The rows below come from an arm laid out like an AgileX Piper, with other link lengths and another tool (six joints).
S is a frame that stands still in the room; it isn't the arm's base.
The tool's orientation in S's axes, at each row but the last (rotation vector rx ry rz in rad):
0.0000, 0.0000, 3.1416
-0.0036, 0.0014, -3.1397
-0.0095, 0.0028, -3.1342
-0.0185, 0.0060, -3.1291
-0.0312, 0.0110, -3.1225
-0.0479, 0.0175, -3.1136
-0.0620, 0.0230, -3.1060
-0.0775, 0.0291, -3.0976
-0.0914, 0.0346, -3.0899
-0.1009, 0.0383, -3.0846
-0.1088, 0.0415, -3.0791
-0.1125, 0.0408, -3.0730
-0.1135, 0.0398, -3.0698
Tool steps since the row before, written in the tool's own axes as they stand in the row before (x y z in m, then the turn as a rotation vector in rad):
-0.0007, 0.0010, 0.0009, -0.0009, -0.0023, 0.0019
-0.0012, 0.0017, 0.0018, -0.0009, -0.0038, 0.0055
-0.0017, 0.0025, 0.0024, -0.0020, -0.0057, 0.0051
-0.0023, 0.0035, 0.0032, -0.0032, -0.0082, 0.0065
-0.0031, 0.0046, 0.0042, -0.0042, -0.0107, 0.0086
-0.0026, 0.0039, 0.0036, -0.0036, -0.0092, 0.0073
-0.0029, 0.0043, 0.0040, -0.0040, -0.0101, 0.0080
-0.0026, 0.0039, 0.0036, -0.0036, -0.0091, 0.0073
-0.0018, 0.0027, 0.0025, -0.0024, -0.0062, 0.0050
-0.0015, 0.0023, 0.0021, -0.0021, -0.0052, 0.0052
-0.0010, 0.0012, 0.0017, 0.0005, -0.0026, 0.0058
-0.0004, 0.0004, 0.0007, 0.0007, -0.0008, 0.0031
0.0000, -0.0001, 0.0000, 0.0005, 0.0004, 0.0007
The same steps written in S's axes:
0.0007, -0.0010, 0.0009, 0.0009, 0.0023, 0.0019
0.0012, -0.0017, 0.0018, 0.0009, 0.0038, 0.0055
0.0017, -0.0025, 0.0024, 0.0020, 0.0057, 0.0051
0.0024, -0.0035, 0.0032, 0.0032, 0.0082, 0.0065
0.0033, -0.0046, 0.0041, 0.0042, 0.0107, 0.0086
0.0028, -0.0039, 0.0035, 0.0036, 0.0092, 0.0073
0.0032, -0.0043, 0.0038, 0.0040, 0.0101, 0.0080
0.0029, -0.0038, 0.0034, 0.0036, 0.0091, 0.0073
0.0021, -0.0027, 0.0023, 0.0024, 0.0062, 0.0050
0.0018, -0.0023, 0.0019, 0.0022, 0.0052, 0.0052
0.0012, -0.0012, 0.0016, -0.0002, 0.0024, 0.0059
0.0005, -0.0004, 0.0007, -0.0005, 0.0007, 0.0032
0.0000, 0.0001, 0.0000, -0.0004, -0.0005, 0.0007

